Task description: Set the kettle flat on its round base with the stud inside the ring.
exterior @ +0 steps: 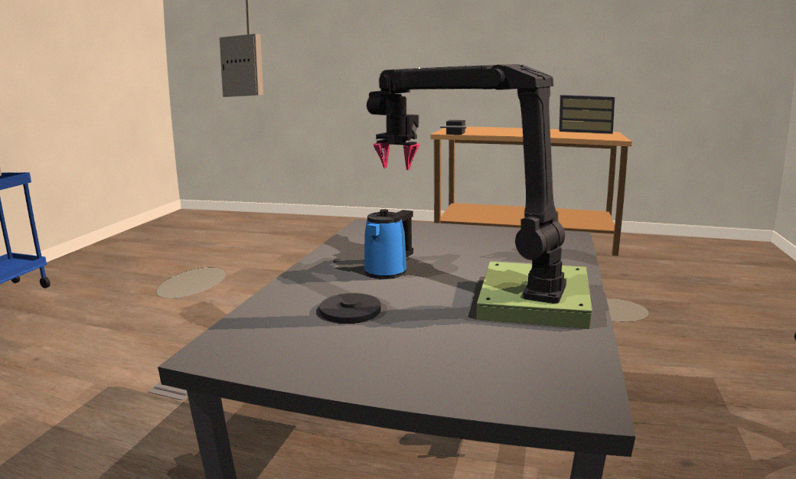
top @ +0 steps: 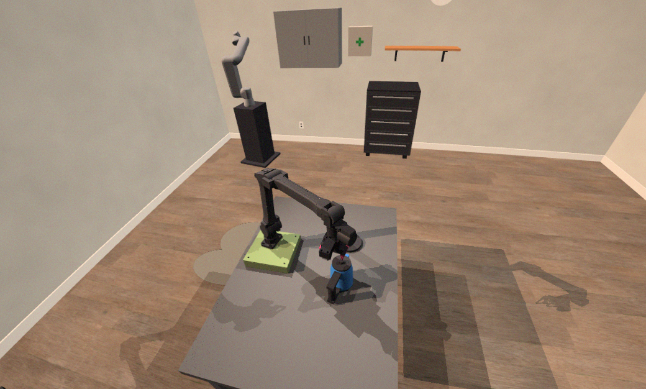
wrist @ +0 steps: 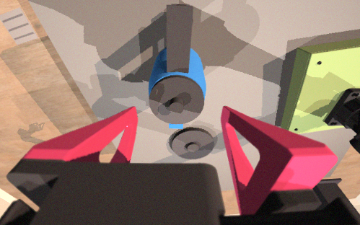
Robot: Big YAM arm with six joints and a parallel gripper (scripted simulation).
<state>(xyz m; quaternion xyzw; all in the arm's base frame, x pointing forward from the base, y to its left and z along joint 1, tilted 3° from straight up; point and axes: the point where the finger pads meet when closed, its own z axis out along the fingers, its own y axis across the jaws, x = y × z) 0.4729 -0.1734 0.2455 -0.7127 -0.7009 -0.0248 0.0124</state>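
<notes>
Now: hand 1 cm short of the blue kettle, 3 cm to the right of it and 21 cm above it. From my hand the other things lie so: round black base 4 cm behind, 35 cm to the left, 29 cm below.
</notes>
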